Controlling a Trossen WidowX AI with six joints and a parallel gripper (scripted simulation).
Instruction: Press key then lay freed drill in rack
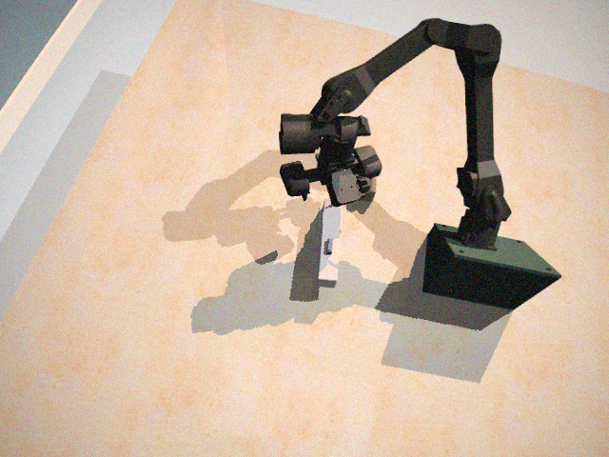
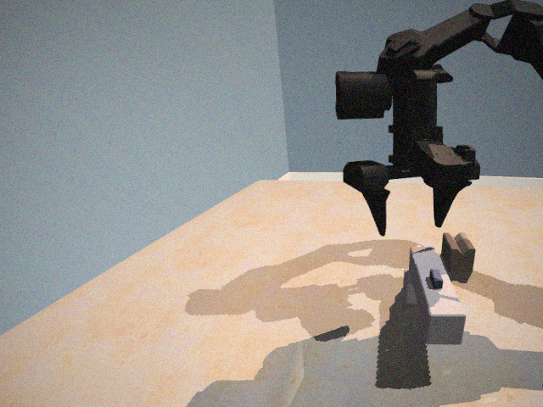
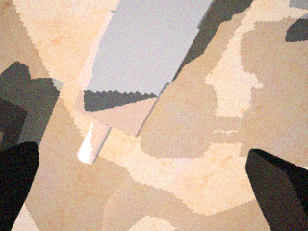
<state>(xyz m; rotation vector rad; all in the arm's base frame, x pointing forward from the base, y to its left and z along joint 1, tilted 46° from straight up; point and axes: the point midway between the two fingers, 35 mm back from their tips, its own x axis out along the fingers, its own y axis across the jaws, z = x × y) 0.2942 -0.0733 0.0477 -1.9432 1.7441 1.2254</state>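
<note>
My gripper tip is 20 mm past the drill, 20 mm to the right of it and 40 mm above it. Also, from my gripper tip: dark key (20 mm behind, 110 mm to the left, 40 mm below); then rack (90 mm behind, 90 mm to the right, 70 mm below).
</note>
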